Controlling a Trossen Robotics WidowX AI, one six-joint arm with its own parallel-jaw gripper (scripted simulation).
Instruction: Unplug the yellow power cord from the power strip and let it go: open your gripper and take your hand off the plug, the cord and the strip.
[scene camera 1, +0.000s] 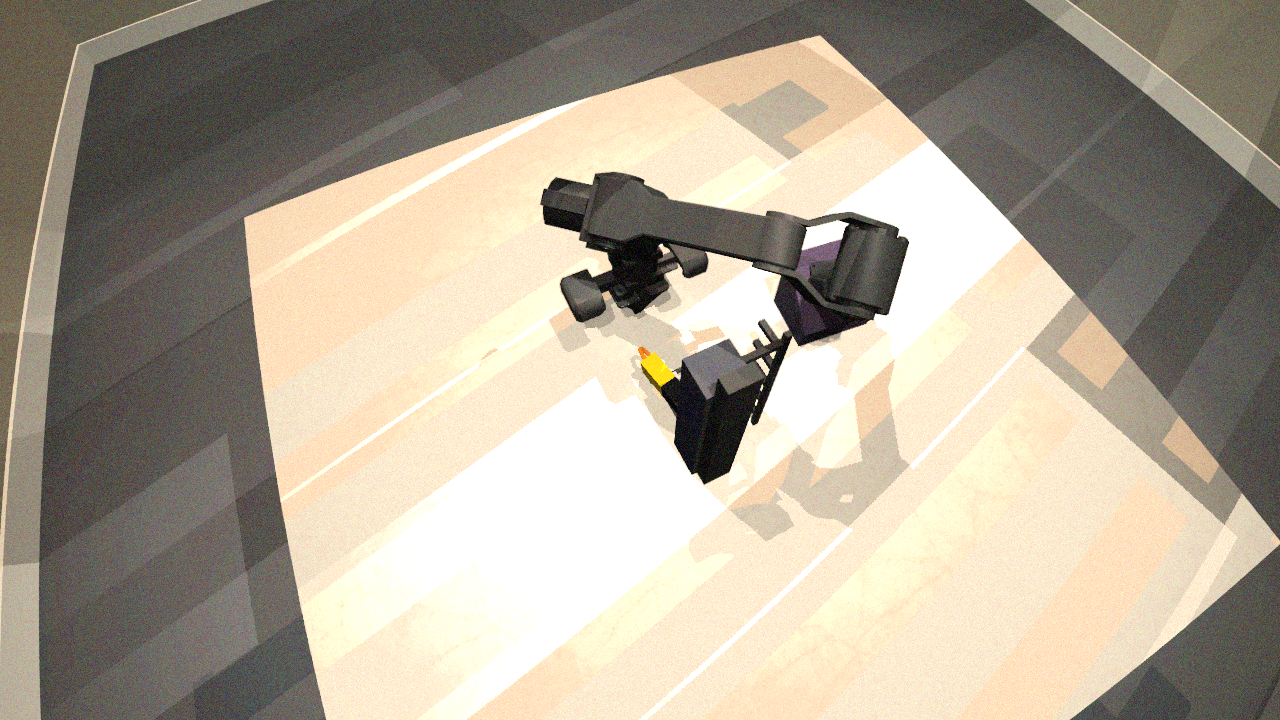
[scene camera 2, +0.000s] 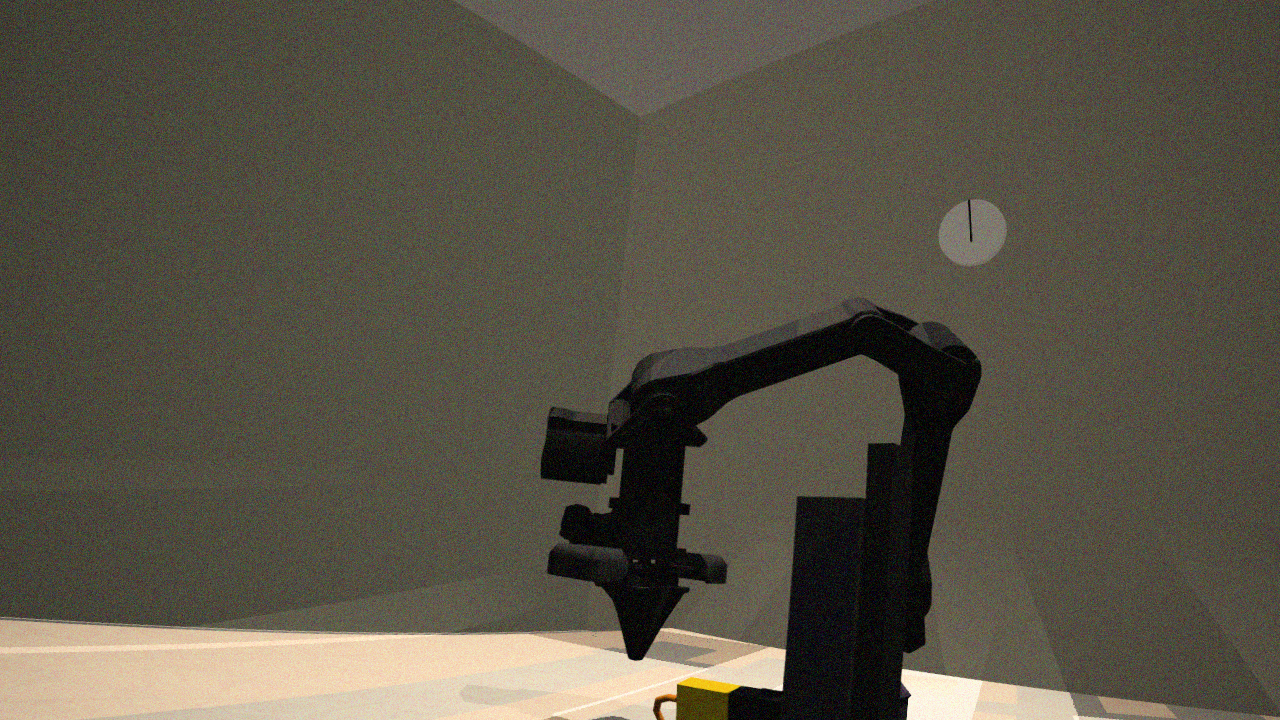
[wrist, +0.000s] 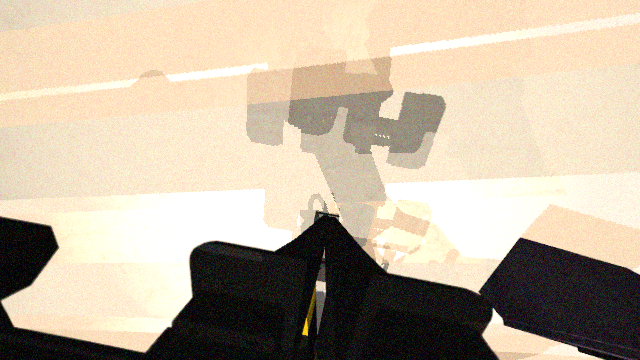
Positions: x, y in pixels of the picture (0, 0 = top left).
Labels:
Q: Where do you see my gripper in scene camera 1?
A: At 636, 311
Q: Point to my gripper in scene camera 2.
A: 635, 660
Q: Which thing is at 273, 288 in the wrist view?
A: My gripper.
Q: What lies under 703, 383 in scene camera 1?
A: A black power strip.

